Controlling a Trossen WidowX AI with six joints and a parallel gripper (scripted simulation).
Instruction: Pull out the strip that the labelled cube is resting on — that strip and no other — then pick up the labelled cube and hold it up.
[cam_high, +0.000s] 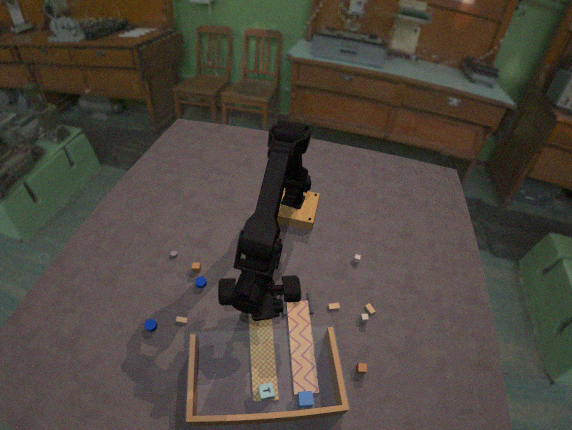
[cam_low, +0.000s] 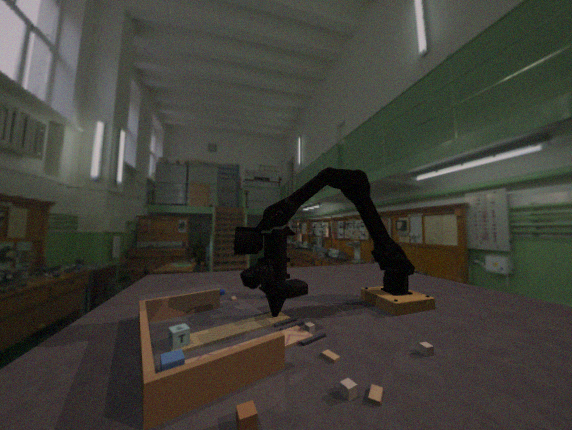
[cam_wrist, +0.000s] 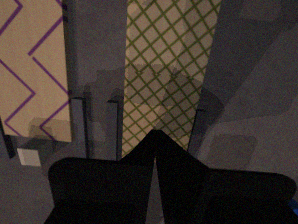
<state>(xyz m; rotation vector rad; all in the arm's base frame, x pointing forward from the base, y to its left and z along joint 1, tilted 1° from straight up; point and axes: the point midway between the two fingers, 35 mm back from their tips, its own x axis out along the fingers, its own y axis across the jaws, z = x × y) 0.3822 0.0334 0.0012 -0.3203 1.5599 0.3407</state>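
Now: gripper tip 9 cm short of the cross-hatched tan strip and 4 cm to the right of it. Also, from my gripper tip: labelled cube (20 cm ahead, 9 cm to the left, 1 cm above).
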